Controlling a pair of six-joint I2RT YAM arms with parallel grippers.
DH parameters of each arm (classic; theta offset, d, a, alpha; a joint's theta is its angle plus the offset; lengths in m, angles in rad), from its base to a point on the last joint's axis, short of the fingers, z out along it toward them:
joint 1: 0 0.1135 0.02 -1.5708
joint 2: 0 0 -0.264 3.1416
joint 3: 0.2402 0 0.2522 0
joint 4: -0.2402 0 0.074 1.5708
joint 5: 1.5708 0 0 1.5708
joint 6: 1.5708 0.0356 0 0
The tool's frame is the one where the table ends.
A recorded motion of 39 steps. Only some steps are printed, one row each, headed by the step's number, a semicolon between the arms.
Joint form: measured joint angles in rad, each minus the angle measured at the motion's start. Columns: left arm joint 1, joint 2, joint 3, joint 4, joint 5, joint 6; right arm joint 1, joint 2, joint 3, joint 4, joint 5, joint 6.
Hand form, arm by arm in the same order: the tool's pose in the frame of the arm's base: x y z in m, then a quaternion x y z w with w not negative. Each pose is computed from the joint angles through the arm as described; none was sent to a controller.
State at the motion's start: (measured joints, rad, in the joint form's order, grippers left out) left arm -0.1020 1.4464 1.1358 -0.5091 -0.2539 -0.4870; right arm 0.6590 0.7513 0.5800 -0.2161 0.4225 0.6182
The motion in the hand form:
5: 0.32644 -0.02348 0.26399 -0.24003 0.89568 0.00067 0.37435; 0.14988 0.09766 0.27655 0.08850 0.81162 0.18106 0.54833
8: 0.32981 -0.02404 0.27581 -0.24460 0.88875 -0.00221 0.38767; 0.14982 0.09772 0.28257 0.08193 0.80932 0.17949 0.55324
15: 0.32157 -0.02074 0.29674 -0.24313 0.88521 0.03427 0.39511; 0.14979 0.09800 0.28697 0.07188 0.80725 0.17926 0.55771
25: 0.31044 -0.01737 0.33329 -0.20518 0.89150 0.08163 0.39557; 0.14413 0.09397 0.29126 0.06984 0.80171 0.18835 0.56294
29: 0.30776 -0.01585 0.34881 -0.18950 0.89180 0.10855 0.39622; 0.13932 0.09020 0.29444 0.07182 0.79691 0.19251 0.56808
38: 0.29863 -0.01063 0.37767 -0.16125 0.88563 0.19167 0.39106; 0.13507 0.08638 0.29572 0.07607 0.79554 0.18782 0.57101
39: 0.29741 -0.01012 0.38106 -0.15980 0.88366 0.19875 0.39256; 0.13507 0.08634 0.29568 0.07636 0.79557 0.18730 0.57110
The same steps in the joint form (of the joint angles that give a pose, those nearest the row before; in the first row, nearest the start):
5: 0.0034 0.0652 0.0065 0.0416 0.0053 -0.0393; 0.0000 0.0042 0.0183 -0.0004 -0.0012 -0.0317
8: 0.0019 0.0656 0.0454 0.0317 -0.0027 -0.0469; 0.0004 0.0042 0.0377 -0.0084 -0.0015 -0.0500
15: 0.0023 0.0313 0.0950 -0.0526 -0.0713 -0.0175; 0.0004 0.0038 0.0503 -0.0088 -0.0087 -0.0728
25: 0.0034 0.0004 0.2121 -0.2045 -0.1278 0.0897; 0.0000 -0.0336 0.0504 -0.0233 -0.0195 -0.0763
29: 0.0034 0.0008 0.2731 -0.2644 -0.1659 0.1392; 0.0000 -0.0648 0.0504 -0.0378 -0.0183 -0.0763
38: 0.0038 -0.0004 0.3857 -0.3838 -0.2991 0.2522; 0.0004 -0.0908 0.0504 -0.0622 -0.0038 -0.0763
39: 0.0038 -0.0023 0.3960 -0.3910 -0.3121 0.2617; 0.0004 -0.0908 0.0503 -0.0626 -0.0026 -0.0763

